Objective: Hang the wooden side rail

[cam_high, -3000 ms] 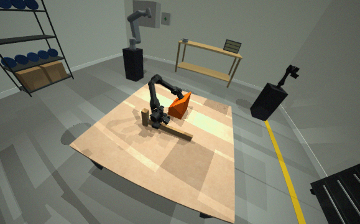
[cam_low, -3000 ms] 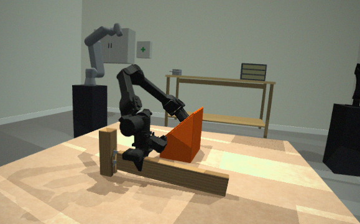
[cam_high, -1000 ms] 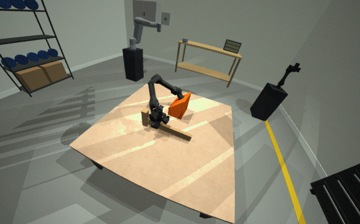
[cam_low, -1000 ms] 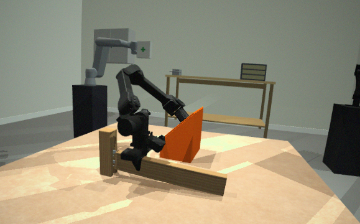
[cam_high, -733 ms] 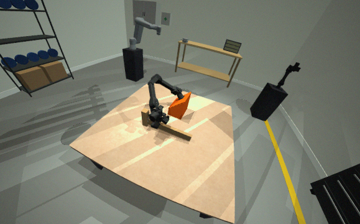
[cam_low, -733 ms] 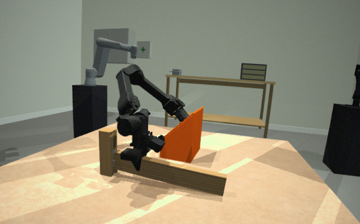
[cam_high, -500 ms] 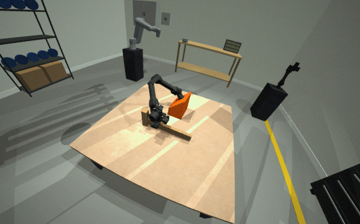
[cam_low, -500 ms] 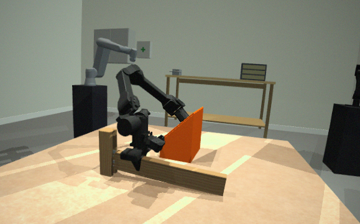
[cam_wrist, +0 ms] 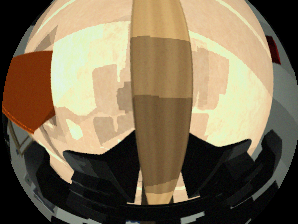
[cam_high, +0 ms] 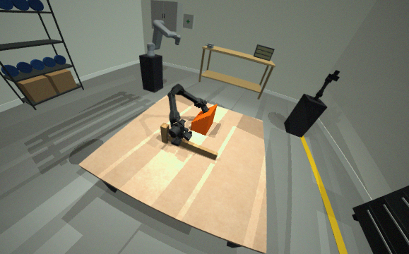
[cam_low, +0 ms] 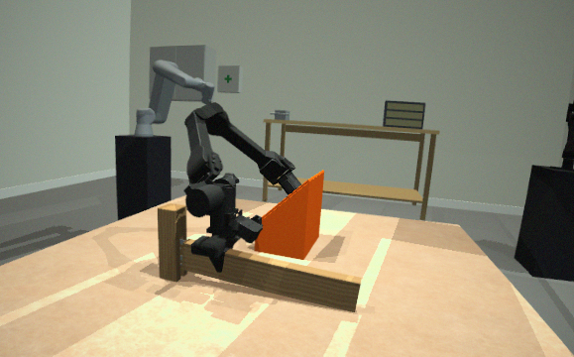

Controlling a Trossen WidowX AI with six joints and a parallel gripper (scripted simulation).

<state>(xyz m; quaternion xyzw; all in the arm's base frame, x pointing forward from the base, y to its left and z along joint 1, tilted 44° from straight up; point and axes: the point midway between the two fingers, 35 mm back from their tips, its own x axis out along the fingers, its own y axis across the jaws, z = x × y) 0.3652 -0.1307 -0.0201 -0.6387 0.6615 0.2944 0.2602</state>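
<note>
Now: gripper tip 13 cm to the left of the headboard post and 4 cm below it.
</note>
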